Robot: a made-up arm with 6 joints.
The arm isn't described. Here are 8 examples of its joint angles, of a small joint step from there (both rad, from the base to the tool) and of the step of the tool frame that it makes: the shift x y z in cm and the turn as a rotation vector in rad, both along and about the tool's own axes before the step.
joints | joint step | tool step
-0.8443 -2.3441 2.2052 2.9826 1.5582 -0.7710 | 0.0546 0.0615 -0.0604 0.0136 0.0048 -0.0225 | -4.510 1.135 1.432 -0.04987 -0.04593 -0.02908
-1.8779 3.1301 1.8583 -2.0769 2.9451 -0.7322 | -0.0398 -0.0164 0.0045 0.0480 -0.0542 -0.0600 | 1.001 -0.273 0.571 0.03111 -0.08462 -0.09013
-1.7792 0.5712 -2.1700 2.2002 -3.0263 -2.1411 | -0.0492 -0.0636 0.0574 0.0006 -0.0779 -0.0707 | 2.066 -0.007 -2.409 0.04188 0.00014 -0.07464
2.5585 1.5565 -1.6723 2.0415 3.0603 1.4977 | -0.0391 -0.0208 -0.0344 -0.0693 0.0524 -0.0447 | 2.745 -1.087 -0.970 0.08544 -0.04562 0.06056
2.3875 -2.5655 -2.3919 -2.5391 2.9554 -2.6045 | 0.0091 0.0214 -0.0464 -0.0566 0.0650 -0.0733 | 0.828 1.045 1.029 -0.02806 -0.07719 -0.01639
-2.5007 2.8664 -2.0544 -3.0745 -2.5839 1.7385 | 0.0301 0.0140 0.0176 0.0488 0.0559 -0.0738 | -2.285 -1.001 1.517 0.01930 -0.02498 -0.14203
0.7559 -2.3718 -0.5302 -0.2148 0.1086 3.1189 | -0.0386 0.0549 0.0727 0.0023 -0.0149 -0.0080 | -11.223 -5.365 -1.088 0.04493 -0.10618 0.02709
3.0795 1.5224 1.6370 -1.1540 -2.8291 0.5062 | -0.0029 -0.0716 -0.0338 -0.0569 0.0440 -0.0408 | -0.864 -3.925 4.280 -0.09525 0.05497 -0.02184
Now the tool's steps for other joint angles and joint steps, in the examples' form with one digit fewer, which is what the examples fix.
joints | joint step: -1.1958 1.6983 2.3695 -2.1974 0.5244 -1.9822 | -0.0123 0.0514 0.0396 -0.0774 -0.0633 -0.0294
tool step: -1.35 -6.03 -0.03 0.1261 0.0306 -0.1223
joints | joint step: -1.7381 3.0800 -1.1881 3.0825 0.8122 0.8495 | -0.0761 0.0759 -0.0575 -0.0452 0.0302 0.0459
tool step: 4.14 2.68 -4.16 -0.0163 0.0287 -0.0197
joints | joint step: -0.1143 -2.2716 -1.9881 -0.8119 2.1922 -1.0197 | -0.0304 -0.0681 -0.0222 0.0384 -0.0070 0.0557
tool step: 0.89 -2.71 -3.91 -0.0068 -0.1028 0.0948
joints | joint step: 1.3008 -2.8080 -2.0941 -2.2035 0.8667 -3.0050 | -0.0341 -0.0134 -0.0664 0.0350 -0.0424 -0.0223
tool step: -2.29 3.34 3.37 -0.0139 -0.0293 0.0302
